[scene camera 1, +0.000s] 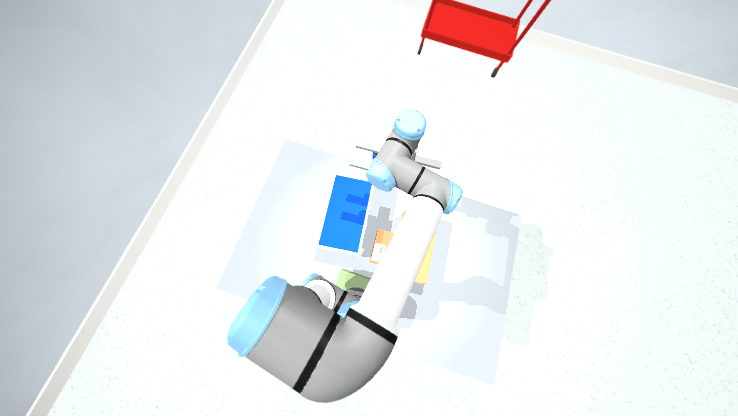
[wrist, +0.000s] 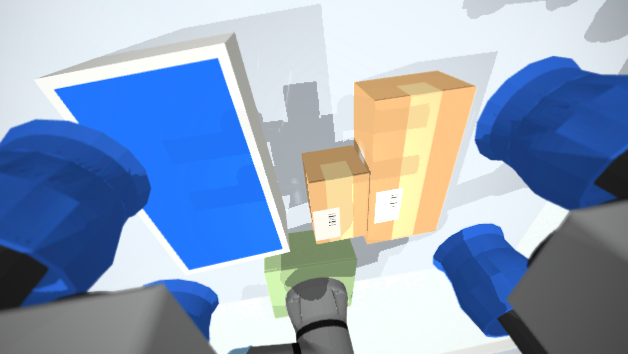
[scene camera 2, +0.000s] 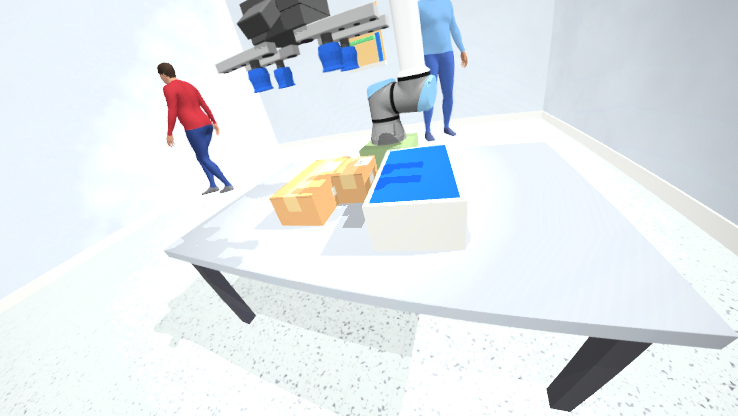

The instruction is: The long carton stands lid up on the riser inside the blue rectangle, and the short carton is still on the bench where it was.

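Where they show: hand, tool point: (wrist: 325, 223) (scene camera 2: 307, 79); arm's base, link origin: (wrist: 316, 295) (scene camera 2: 389, 139).
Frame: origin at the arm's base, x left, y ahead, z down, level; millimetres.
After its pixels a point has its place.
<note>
The long carton (scene camera 1: 426, 266) {z 1, x -263, y 239 mm} (scene camera 2: 304, 209) {z 44, x -160, y 471 mm} (wrist: 415, 160) {z 0, x -197, y 358 mm} lies lengthwise on the bench, its taped lid up. The short carton (scene camera 1: 383, 240) {z 0, x -47, y 300 mm} (scene camera 2: 352, 186) {z 42, x -54, y 346 mm} (wrist: 337, 195) {z 0, x -61, y 310 mm} is on the bench close beside it, on the riser's side. The white riser (scene camera 2: 416, 227) {z 39, x 165, y 556 mm} (wrist: 244, 85) {z 40, x 58, y 503 mm} stands on the bench with the blue rectangle (scene camera 1: 335, 206) {z -17, x 206, y 390 mm} (scene camera 2: 426, 191) {z -17, x 186, y 510 mm} (wrist: 150, 115) {z -17, x 167, y 497 mm} on top; no carton is on it. My gripper (scene camera 2: 305, 68) {z -262, x 3, y 525 mm} has four blue cups, off and holding nothing, high above the bench. In scene camera 1 the arm hides part of both cartons and most of the gripper.
The arm's base stands on a green block (scene camera 1: 348, 280) {z 0, x 57, y 92 mm} (scene camera 2: 410, 140) {z 1, x 97, y 47 mm} (wrist: 272, 282) {z 1, x 92, y 88 mm} at the edge of the bench (scene camera 1: 263, 206) {z 103, x 576, y 314 mm} (scene camera 2: 542, 232) {z 103, x 426, y 492 mm}. A red cart (scene camera 1: 465, 46) stands on the floor beyond the bench. Two people (scene camera 2: 188, 103) (scene camera 2: 436, 25) stand behind the bench.
</note>
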